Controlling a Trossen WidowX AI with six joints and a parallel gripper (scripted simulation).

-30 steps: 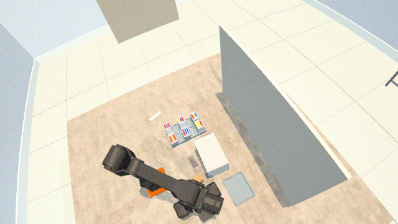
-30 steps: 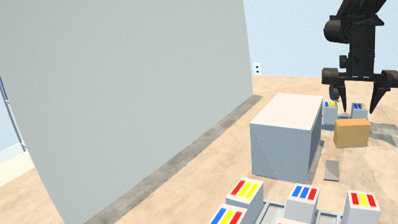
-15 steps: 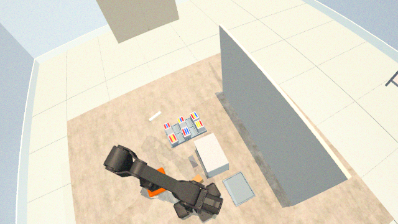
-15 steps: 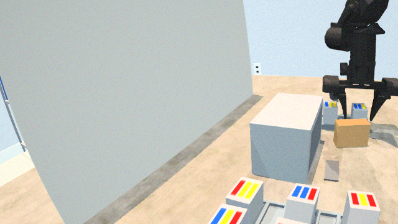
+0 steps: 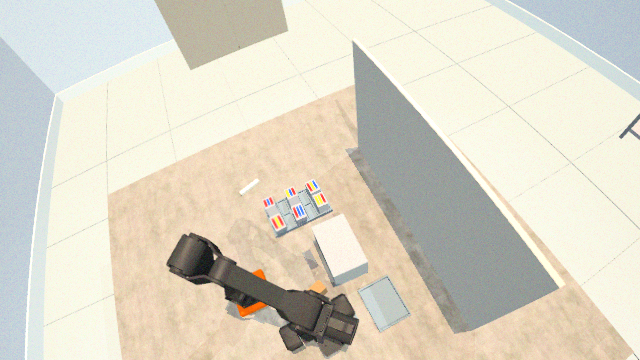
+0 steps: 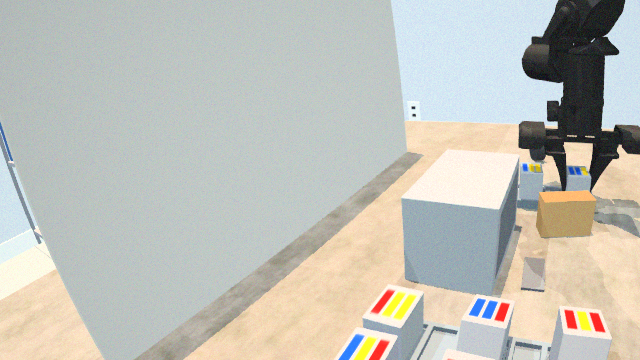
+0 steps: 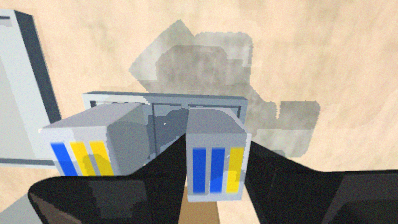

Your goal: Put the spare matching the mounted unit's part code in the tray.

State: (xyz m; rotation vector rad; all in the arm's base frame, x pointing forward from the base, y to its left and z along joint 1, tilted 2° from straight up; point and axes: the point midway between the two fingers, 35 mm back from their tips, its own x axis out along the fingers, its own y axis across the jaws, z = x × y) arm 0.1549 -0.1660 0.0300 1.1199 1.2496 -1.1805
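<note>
Right now the grey tray is 18 cm ahead of my gripper tip, 1 cm to the right of it and 1 cm below it. Round my gripper tip: black wheel: 19 cm to the right, 7 cm ahead, 1 cm above; grey wall panel: 37 cm ahead, 21 cm above, 16 cm to the left; tan box: 9 cm to the left, 2 cm ahead, 1 cm above.
</note>
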